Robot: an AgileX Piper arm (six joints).
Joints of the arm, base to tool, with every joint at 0 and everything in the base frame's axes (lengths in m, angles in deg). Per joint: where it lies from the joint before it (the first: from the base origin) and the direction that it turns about. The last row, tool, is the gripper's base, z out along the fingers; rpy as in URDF.
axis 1: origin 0 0 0.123 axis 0 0 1
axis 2: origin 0 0 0 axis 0 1 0
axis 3: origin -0.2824 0 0.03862 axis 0 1 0
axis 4: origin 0.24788 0 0.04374 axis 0.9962 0 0.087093
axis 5: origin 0 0 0 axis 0 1 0
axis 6: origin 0.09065 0 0.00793 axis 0.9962 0 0.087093
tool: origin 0 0 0 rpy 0 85.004 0
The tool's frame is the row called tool.
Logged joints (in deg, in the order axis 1, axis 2, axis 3, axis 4, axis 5, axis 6), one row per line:
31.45, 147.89, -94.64, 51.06, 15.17, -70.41
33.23, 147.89, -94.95, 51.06, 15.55, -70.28
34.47, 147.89, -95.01, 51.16, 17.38, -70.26
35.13, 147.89, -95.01, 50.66, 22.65, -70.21
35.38, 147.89, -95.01, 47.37, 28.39, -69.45
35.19, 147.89, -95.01, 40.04, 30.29, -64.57
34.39, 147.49, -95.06, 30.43, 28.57, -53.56
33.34, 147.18, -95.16, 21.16, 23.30, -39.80
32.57, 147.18, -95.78, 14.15, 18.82, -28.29
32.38, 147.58, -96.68, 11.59, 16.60, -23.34
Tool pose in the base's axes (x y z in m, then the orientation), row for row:
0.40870, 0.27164, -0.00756, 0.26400, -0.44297, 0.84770, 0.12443
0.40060, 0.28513, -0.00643, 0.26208, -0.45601, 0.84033, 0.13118
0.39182, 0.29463, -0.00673, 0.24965, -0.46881, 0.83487, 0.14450
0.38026, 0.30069, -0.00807, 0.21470, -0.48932, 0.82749, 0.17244
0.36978, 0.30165, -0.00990, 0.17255, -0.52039, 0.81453, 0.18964
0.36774, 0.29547, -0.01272, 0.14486, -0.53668, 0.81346, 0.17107
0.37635, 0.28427, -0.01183, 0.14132, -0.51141, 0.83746, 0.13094
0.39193, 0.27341, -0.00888, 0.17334, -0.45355, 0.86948, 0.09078
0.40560, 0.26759, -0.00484, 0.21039, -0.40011, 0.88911, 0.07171
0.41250, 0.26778, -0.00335, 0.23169, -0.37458, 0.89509, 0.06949
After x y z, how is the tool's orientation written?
As a quaternion, w x y z.
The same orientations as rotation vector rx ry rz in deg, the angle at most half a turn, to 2 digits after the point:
-68.61, 131.29, 19.27
-70.70, 130.28, 20.34
-73.15, 130.26, 22.55
-77.76, 131.50, 27.40
-84.60, 132.41, 30.83
-88.60, 134.29, 28.24
-84.59, 138.53, 21.66
-73.70, 141.29, 14.75
-63.73, 141.61, 11.42
-58.99, 140.97, 10.94

